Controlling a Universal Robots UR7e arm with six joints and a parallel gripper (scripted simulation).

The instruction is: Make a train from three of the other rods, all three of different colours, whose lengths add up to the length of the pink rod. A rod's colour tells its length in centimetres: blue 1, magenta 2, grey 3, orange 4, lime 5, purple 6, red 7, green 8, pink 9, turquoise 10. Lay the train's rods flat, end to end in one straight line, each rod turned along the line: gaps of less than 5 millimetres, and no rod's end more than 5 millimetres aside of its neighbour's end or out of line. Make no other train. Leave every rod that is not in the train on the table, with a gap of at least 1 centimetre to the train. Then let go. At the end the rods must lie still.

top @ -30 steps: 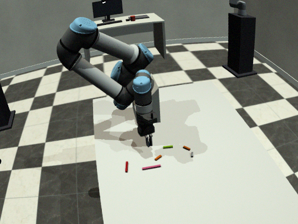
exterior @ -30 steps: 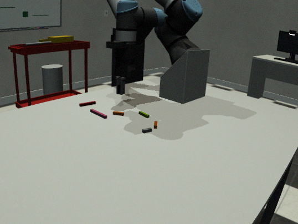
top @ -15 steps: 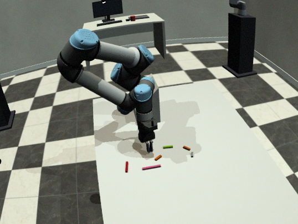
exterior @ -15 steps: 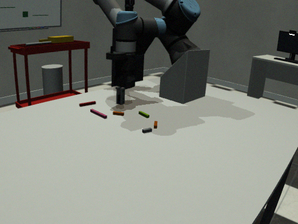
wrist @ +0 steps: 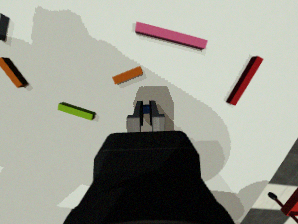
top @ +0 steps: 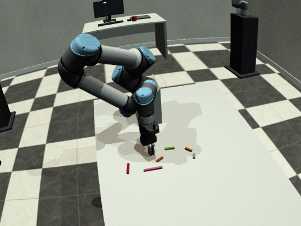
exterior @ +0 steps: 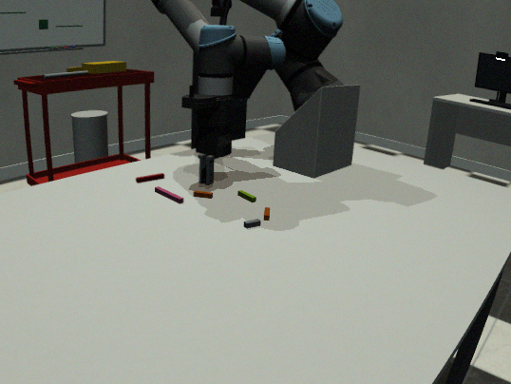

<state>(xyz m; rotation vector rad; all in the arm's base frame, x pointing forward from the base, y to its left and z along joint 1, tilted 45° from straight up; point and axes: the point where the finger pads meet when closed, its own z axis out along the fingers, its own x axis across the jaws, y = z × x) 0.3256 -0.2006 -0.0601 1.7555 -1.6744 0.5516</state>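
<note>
Now: hand 10 mm above the blue rod. The rest, counted from my hand: red rod 50 mm ahead, 140 mm to the right, 30 mm below; pink rod 90 mm ahead, 30 mm to the right, 30 mm below; lime rod 10 mm behind, 100 mm to the left, 30 mm below.
</note>
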